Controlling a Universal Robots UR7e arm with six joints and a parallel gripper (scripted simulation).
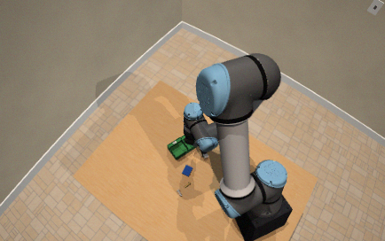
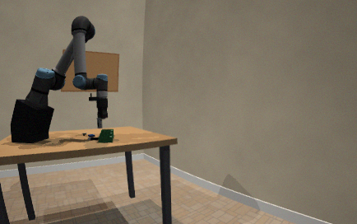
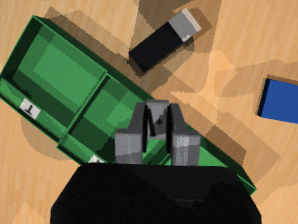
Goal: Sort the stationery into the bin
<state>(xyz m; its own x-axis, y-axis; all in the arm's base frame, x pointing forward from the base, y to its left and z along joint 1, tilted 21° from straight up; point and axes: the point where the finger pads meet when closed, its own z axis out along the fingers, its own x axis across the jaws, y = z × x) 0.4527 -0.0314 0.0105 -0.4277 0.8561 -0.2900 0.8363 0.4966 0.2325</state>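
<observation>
Right now my hand is 6 cm above the green bin, 4 cm short of it and 2 cm to the left of it. Also, from my hand: blue pad (11 cm to the left, 8 cm below, 6 cm behind); then black block (8 cm below, 6 cm behind, 2 cm to the right); then brass screw (16 cm to the left, 12 cm behind, 8 cm below).
</observation>
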